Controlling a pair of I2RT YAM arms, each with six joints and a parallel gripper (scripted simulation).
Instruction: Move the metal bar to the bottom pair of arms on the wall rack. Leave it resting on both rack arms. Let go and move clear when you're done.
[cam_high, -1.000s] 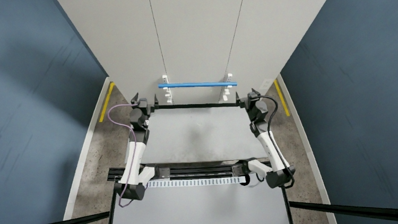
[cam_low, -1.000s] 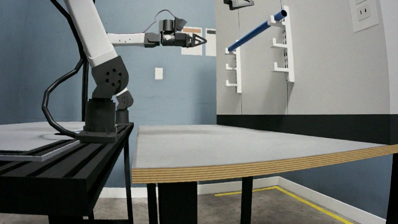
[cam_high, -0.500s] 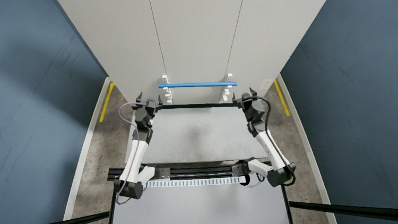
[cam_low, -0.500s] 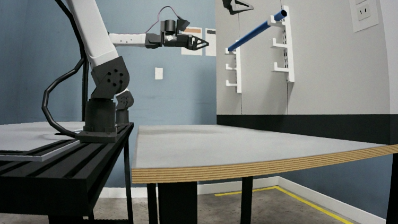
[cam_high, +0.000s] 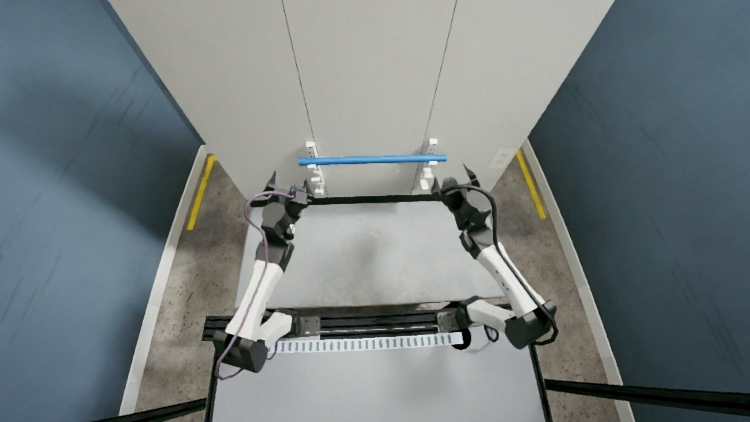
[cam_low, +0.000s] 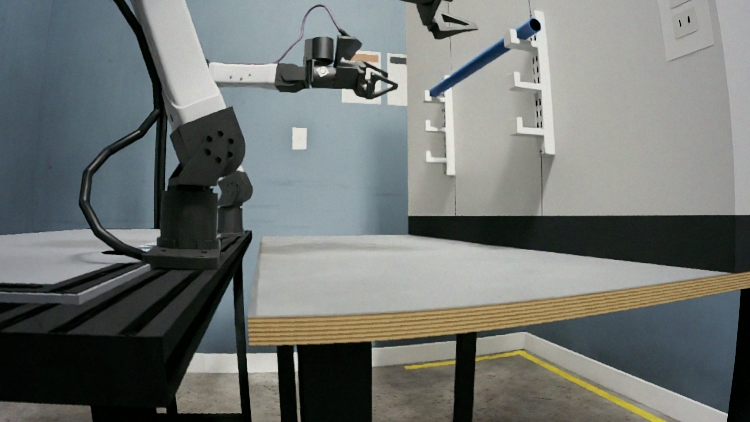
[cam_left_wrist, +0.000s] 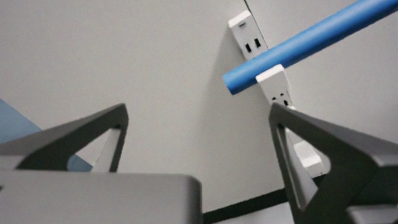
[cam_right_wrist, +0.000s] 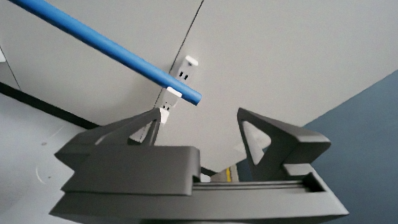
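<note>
Now: left hand 100 mm short of the blue metal bar, 260 mm to the left of it and 40 mm above it. Also, from my left hand: black base strip 140 mm ahead, 250 mm to the right, 370 mm below; outlet plate 140 mm ahead, 760 mm to the right, 100 mm below; wall 250 mm ahead, 250 mm to the right, 50 mm above.
The blue metal bar is 240 mm to the left of my right hand, 80 mm ahead of it and 30 mm below it. Round my right hand: black base strip 360 mm below, 250 mm to the left, 130 mm ahead; then outlet plate 260 mm to the right, 130 mm ahead, 90 mm below; then wall 250 mm to the left, 240 mm ahead, 60 mm above.
</note>
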